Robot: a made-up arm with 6 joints.
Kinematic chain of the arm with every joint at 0, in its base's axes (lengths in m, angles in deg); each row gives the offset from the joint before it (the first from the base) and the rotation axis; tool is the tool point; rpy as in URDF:
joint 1: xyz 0 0 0.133 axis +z
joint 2: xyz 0 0 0 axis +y
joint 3: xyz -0.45 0 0.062 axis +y
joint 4: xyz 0.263 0 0.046 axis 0.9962 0 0.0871
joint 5: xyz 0 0 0 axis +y
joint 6: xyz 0.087 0 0.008 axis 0.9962 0 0.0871
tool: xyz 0 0 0 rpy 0 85 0
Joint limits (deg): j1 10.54..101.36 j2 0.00..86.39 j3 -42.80..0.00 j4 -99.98..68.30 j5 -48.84..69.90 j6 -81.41..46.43
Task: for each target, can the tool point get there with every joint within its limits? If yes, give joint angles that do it. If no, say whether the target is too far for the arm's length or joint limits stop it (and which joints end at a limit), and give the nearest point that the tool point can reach.
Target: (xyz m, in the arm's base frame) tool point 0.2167 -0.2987 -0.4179
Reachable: no: joint limits stop it (at a limit: joint 1, joint 2, joint 3, joint 5) | nearest point 0.0482 -0.1431 0.1643 | short by 0.626 m
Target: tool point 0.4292 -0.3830 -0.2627
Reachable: no: joint limits stop it (at a limit: joint 1, joint 2, joint 3, joint 5) | nearest point 0.0768 -0.1385 0.1775 | short by 0.615 m
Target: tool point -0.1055 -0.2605 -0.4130
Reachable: no: joint limits stop it (at a limit: joint 2, joint 3, joint 5) | nearest point -0.0562 -0.1386 0.1620 | short by 0.590 m
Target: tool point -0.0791 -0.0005 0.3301
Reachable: yes | joints 26.63 19.52 -16.38 37.66 41.25 10.39
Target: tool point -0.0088 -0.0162 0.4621
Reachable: yes | joints 35.75 28.57 -28.61 54.75 -6.16 -36.74
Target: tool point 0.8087 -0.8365 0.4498
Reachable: no: too far | nearest point 0.1339 -0.2570 0.4395 | short by 0.889 m
